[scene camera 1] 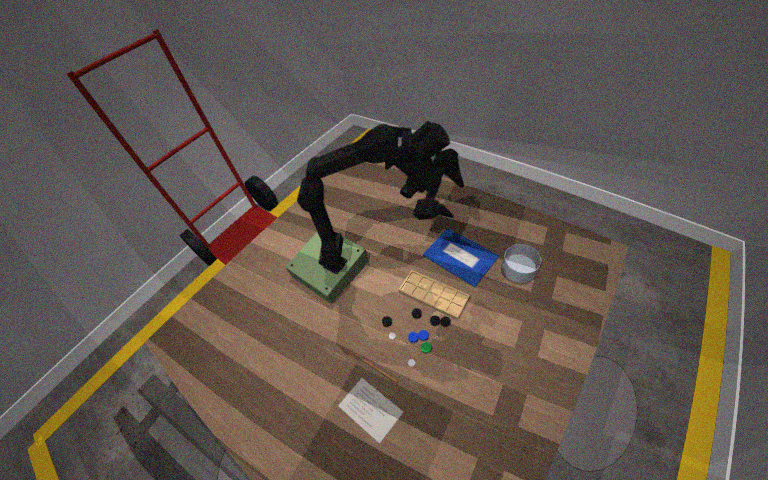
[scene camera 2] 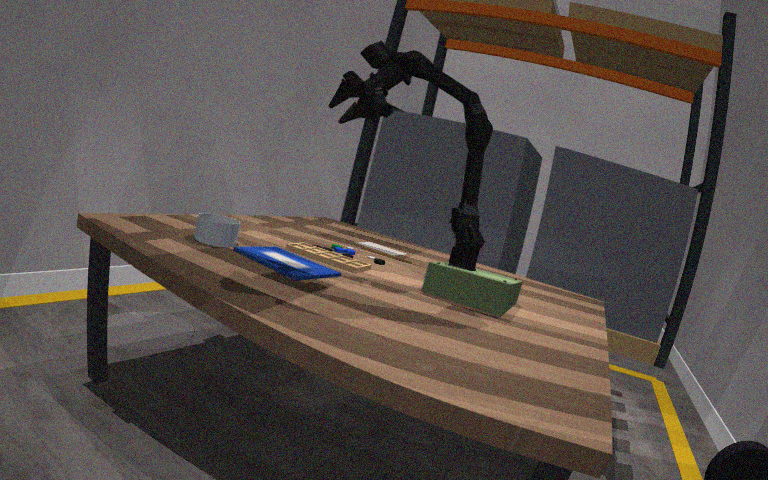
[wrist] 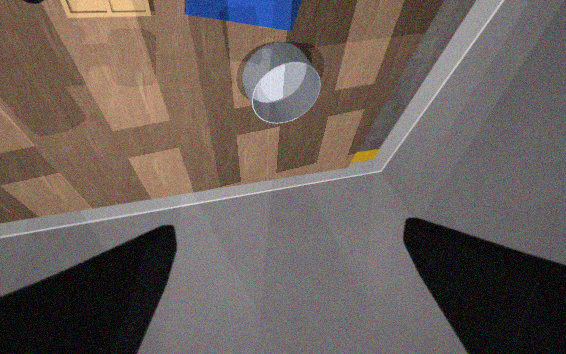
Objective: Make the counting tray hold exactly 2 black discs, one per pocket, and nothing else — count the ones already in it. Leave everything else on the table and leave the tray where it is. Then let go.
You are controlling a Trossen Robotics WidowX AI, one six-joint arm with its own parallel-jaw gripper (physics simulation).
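The counting tray (scene camera 1: 434,294) (scene camera 2: 362,264) (wrist: 107,14) is tan, with two rows of square pockets. No black disc shows in its pockets in scene camera 1. Beside it on the table lie a black disc (scene camera 1: 386,321), another black disc (scene camera 1: 416,313), and two black discs (scene camera 1: 434,320) (scene camera 1: 445,321) close together. Two blue discs (scene camera 1: 413,337) (scene camera 1: 423,335), a green disc (scene camera 1: 425,347) and two white discs (scene camera 1: 391,336) (scene camera 1: 411,362) lie near them. My gripper (scene camera 1: 457,199) (scene camera 2: 335,114) (wrist: 292,232) is open and empty, high above the table and away from the tray.
A blue flat holder (scene camera 1: 475,274) (scene camera 2: 317,272) (wrist: 240,14) with a white label lies beside the tray. A clear round container (scene camera 1: 521,272) (scene camera 2: 216,230) (wrist: 285,112) stands beyond it. A white paper (scene camera 1: 370,412) and a thin stick (scene camera 1: 378,369) lie past the discs. The arm's green base (scene camera 1: 311,271) (scene camera 2: 464,288) stands nearby.
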